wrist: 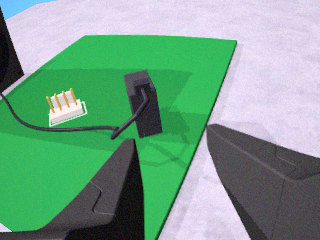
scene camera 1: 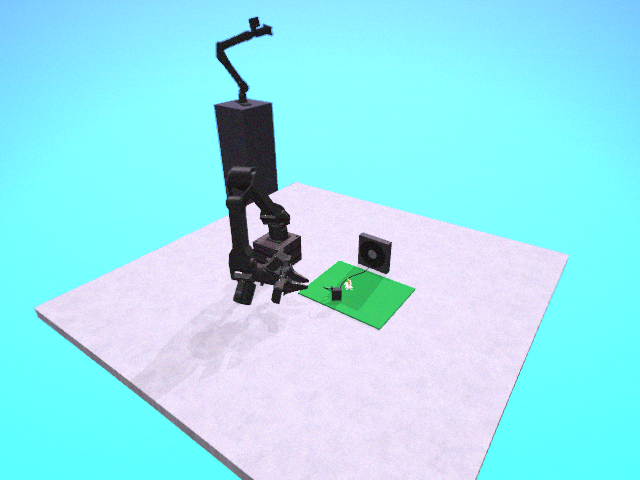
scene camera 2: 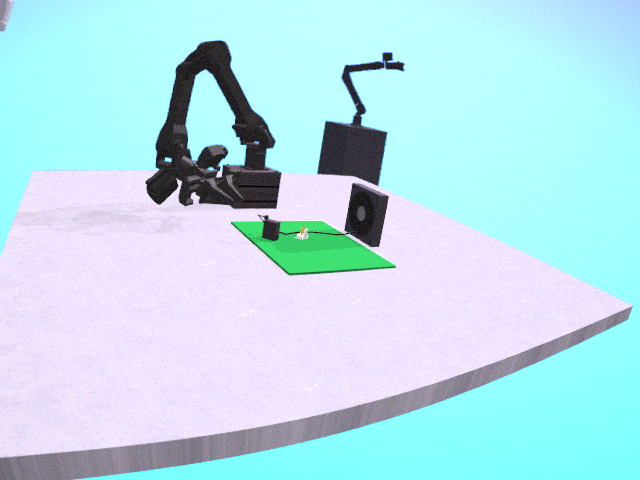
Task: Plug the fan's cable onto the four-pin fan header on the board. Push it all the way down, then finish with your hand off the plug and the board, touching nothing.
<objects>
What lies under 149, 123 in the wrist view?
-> A dark fan plug.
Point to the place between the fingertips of my gripper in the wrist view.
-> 171, 142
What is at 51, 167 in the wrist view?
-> A green board.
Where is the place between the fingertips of my gripper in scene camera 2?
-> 238, 202
</objects>
